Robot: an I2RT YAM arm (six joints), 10 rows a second.
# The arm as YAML. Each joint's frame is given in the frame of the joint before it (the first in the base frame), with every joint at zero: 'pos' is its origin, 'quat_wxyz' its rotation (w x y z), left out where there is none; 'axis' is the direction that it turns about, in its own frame. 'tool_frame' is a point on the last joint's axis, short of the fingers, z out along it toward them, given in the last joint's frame.
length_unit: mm
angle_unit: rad
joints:
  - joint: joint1
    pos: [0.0, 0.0, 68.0]
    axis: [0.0, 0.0, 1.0]
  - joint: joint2
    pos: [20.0, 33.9, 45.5]
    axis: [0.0, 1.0, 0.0]
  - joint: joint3
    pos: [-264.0, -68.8, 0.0]
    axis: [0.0, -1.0, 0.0]
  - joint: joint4
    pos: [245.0, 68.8, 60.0]
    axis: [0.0, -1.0, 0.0]
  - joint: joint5
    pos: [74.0, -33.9, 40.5]
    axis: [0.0, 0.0, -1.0]
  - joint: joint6
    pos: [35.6, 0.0, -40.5]
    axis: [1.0, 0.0, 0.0]
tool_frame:
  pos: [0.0, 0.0, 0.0]
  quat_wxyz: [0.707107, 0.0, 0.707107, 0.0]
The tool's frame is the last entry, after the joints.
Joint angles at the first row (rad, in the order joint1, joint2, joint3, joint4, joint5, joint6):
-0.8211, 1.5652, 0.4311, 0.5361, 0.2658, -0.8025
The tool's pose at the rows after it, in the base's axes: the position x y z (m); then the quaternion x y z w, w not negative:
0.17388 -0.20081 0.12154 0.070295 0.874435 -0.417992 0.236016
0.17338 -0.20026 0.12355 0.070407 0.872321 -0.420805 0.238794
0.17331 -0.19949 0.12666 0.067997 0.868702 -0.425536 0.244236
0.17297 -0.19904 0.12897 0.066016 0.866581 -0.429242 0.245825
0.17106 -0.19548 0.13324 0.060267 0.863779 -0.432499 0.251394
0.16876 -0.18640 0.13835 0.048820 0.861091 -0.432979 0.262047
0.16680 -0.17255 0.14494 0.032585 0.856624 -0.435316 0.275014
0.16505 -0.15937 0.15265 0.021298 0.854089 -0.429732 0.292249
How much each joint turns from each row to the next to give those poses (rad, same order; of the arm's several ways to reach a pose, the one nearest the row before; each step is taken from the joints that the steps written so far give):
-0.0011, -0.0093, -0.0016, -0.0022, -0.0020, -0.0003
0.0000, -0.0106, -0.0029, 0.0014, 0.0000, -0.0009
0.0015, -0.0139, -0.0033, 0.0061, -0.0023, -0.0049
0.0004, -0.0112, -0.0016, 0.0000, 0.0008, -0.0059
0.0031, -0.0335, -0.0122, -0.0067, -0.0062, -0.0086
0.0167, -0.0574, -0.0260, -0.0158, -0.0102, -0.0061
0.0342, -0.0808, -0.0337, -0.0257, -0.0002, -0.0063
0.0348, -0.0884, -0.0213, -0.0543, -0.0092, 0.0120

